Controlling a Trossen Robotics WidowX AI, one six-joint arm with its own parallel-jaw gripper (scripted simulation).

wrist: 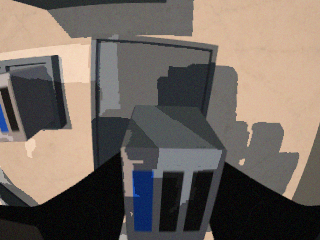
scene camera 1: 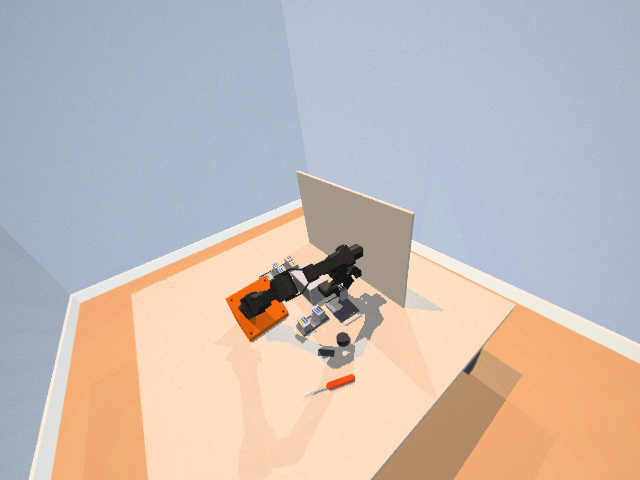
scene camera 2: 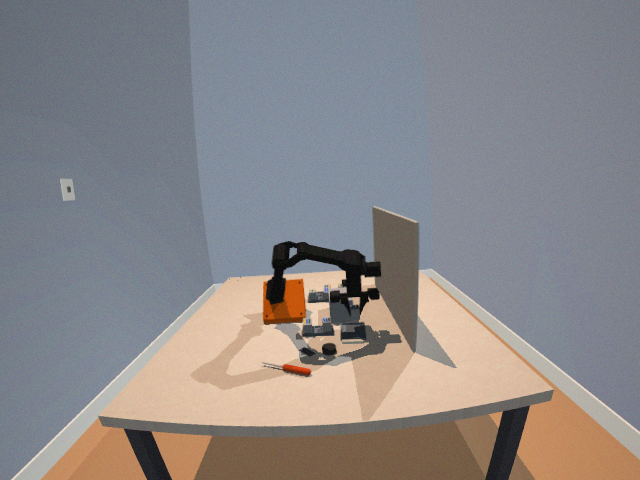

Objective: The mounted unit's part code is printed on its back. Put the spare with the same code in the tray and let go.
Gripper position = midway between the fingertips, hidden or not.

Observation:
In view: my gripper (scene camera 2: 355,315), a grey tray (wrist: 126,71) and a beige board (scene camera 1: 334,215).
My gripper shows as well in the wrist view (wrist: 165,156) and in scene camera 1 (scene camera 1: 341,294). The beige board also shows in scene camera 2 (scene camera 2: 395,238).

